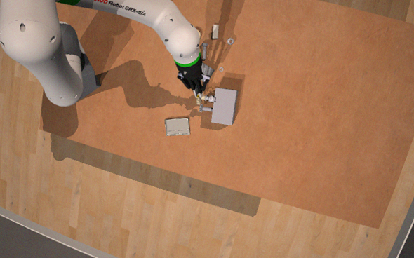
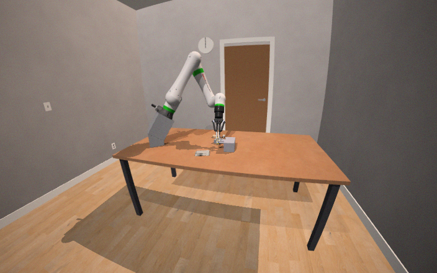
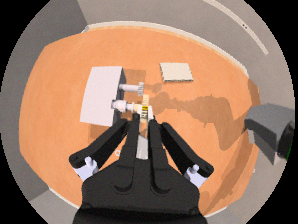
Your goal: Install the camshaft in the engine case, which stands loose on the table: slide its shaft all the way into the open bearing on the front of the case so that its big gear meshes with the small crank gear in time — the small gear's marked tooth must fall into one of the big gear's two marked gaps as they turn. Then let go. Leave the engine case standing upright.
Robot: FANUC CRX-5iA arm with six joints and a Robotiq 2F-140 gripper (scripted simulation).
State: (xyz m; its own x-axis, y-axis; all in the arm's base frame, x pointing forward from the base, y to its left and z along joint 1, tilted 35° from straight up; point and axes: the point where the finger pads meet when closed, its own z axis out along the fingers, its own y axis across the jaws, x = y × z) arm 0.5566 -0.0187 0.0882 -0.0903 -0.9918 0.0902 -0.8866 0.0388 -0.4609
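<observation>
Now: hand 2 cm short of the crank gear, 7 cm to the left of it and 4 cm above it. Also, from my hand: grey block: 2 cm behind, 8 cm to the left, 9 cm below; flat grey plate: 7 cm behind, 19 cm to the right, 10 cm below; bolt: 5 cm behind, 19 cm to the left, 9 cm below.
</observation>
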